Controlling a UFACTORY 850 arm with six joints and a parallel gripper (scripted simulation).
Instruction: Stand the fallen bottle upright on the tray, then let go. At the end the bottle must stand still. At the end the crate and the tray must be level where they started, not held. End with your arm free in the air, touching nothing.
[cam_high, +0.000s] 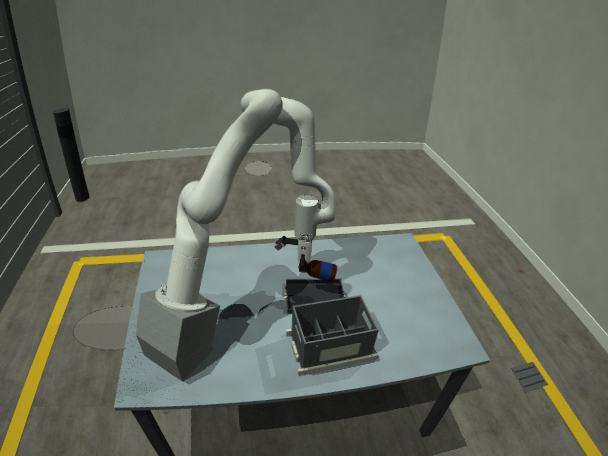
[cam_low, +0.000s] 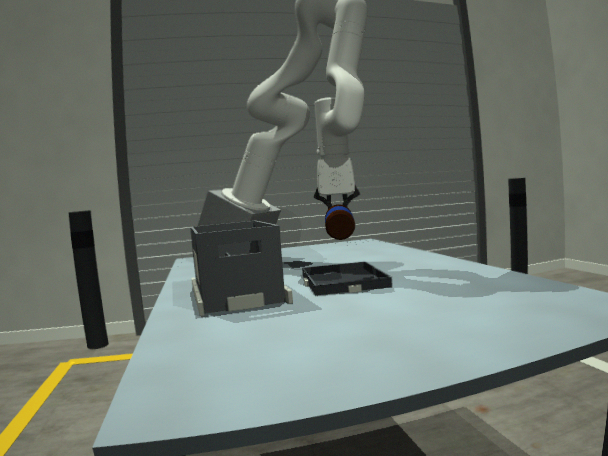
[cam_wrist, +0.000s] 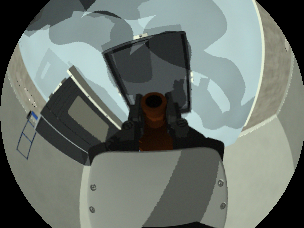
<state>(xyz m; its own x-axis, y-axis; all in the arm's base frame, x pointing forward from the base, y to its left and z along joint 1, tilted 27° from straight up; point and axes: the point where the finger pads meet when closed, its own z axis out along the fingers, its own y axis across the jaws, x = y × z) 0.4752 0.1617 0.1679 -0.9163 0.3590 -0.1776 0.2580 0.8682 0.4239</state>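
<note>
My hand is 5 cm short of the bottle, 2 cm to the left of it and 1 cm above it. Also, from my hand: crate (7 cm ahead, 30 cm to the right, 10 cm below); then tray (6 cm ahead, 2 cm to the right, 17 cm below).
</note>
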